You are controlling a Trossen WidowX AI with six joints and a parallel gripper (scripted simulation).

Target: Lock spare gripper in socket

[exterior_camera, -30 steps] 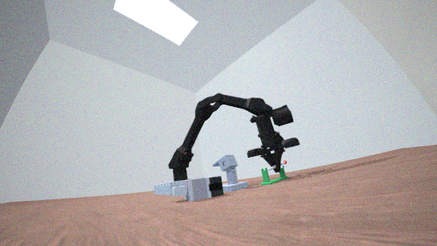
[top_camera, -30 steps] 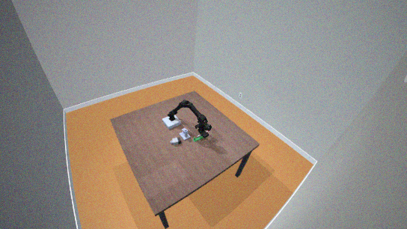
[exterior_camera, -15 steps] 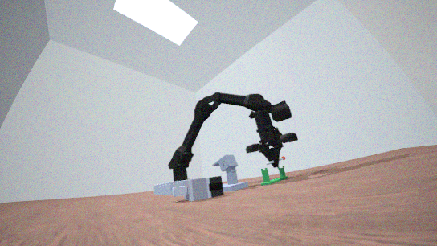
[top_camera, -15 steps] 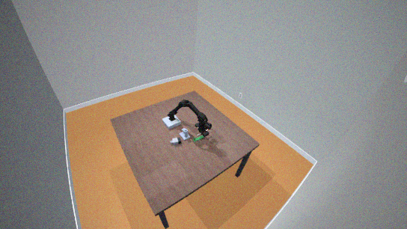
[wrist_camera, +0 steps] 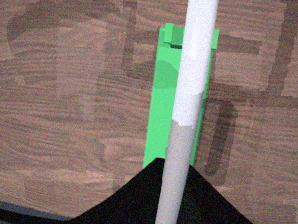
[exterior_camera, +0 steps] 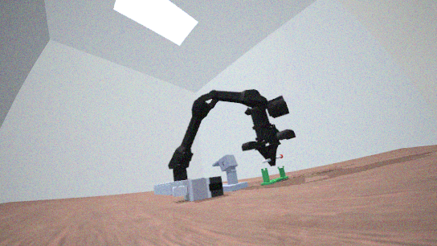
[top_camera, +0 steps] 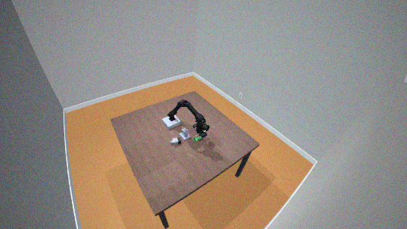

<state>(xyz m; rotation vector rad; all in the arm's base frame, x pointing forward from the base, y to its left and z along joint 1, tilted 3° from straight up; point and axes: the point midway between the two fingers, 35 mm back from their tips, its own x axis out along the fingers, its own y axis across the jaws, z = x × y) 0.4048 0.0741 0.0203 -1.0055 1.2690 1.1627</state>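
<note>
Now: the cradle 30 mm below my gripper tip. Round my gripper tip: spare gripper: 110 mm behind, 240 mm to the right, 30 mm below; grey mount: 120 mm behind, 100 mm to the right.
</note>
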